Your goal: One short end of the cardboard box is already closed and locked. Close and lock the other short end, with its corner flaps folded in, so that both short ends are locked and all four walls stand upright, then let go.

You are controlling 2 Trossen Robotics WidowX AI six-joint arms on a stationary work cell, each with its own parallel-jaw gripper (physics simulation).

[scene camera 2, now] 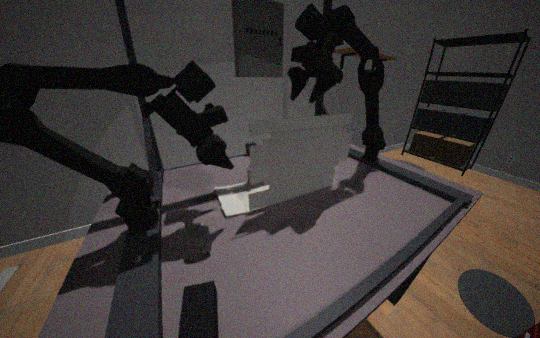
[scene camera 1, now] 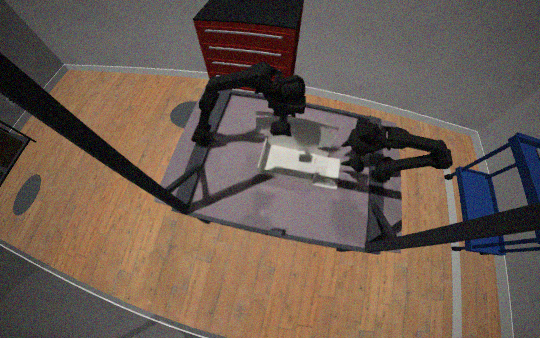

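Where they show: left gripper, between the fingertips: (scene camera 2: 300, 101) (scene camera 1: 292, 126); right gripper, between the fingertips: (scene camera 2: 227, 161) (scene camera 1: 341, 155); left arm's base, origin of its link: (scene camera 2: 370, 158) (scene camera 1: 203, 141); right arm's base, origin of its link: (scene camera 2: 144, 223) (scene camera 1: 377, 176).
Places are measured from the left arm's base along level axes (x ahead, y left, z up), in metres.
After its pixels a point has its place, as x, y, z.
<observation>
The pale cardboard box (scene camera 1: 290, 161) {0.462, -0.008, -0.017} (scene camera 2: 300, 160) {0.481, 0.067, 0.113} stands in the middle of the table. In scene camera 1 its left short end is upright. At its other short end a pale flap (scene camera 2: 235, 203) {0.668, 0.007, -0.015} lies folded outward, low over the table at the left in scene camera 2. A tall panel faces scene camera 2 and hides the inside; the corner flaps are hard to make out. My left gripper (scene camera 1: 281, 128) (scene camera 2: 306, 96) {0.440, -0.003, 0.269} is open and empty, above the box near its upright end, pointing down. My right gripper (scene camera 1: 346, 154) {0.677, 0.002, 0.126} (scene camera 2: 229, 163) {0.677, 0.002, 0.126} is open and empty, beside and above the unfolded end.
The work table (scene camera 1: 235, 200) {0.248, -0.259, -0.019} (scene camera 2: 310, 265) {0.598, 0.277, -0.019} has a dark raised frame, and dark posts rise at its corners. A red drawer cabinet (scene camera 1: 245, 40) stands behind it, and a blue cart (scene camera 1: 477, 192) at the right. A shelf rack (scene camera 2: 475, 37) stands at the back right in scene camera 2.
</observation>
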